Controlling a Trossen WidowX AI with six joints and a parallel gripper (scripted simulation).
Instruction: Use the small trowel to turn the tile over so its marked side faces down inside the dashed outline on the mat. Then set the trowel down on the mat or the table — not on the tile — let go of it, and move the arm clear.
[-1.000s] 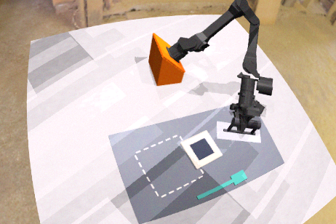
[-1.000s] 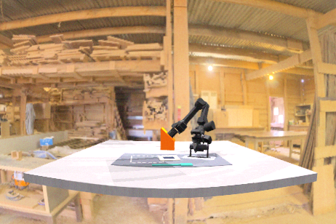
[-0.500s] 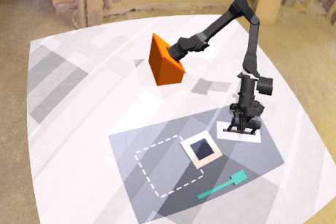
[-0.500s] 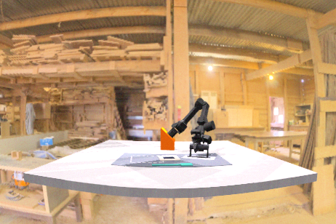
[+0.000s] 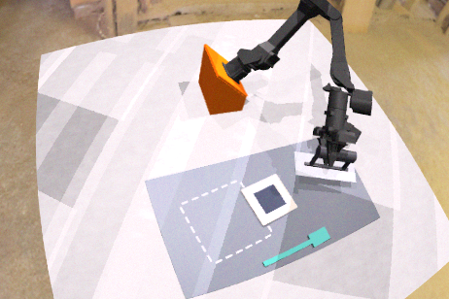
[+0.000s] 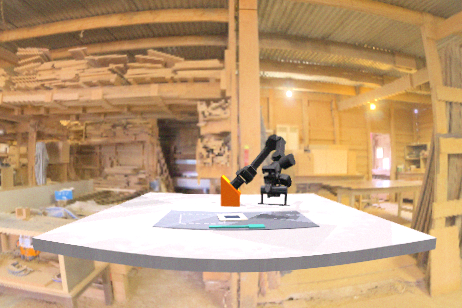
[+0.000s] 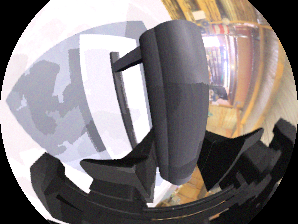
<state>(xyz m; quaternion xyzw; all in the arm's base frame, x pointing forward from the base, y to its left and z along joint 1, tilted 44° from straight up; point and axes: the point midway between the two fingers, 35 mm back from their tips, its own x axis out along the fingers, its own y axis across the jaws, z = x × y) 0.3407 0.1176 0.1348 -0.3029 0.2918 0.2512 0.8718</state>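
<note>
Right now my gripper tip is 2 cm past the small trowel, 1 cm to the right of it and 1 cm above it. Round my gripper tip: teal trowel (17 cm ahead, 11 cm to the right, 10 cm below); tile (16 cm to the right, 10 cm below, 1 cm ahead); grey mat (14 cm to the right, 12 cm below, 3 cm ahead).
</note>
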